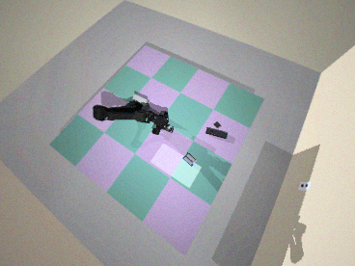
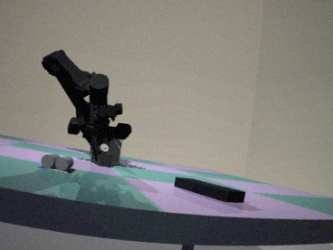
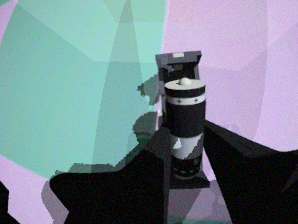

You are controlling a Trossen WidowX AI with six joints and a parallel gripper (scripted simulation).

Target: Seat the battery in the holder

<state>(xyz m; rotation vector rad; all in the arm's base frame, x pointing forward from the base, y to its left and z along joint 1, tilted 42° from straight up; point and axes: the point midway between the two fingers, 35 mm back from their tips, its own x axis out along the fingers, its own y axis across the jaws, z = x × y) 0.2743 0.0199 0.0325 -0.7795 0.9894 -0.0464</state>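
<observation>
Now: the battery 10 mm above my gripper tip. The rest, counted from my gripper tip: long black block: 340 mm ahead, 210 mm to the left, 10 mm below; small dark piece: 300 mm ahead, 270 mm to the left, 20 mm below.
</observation>
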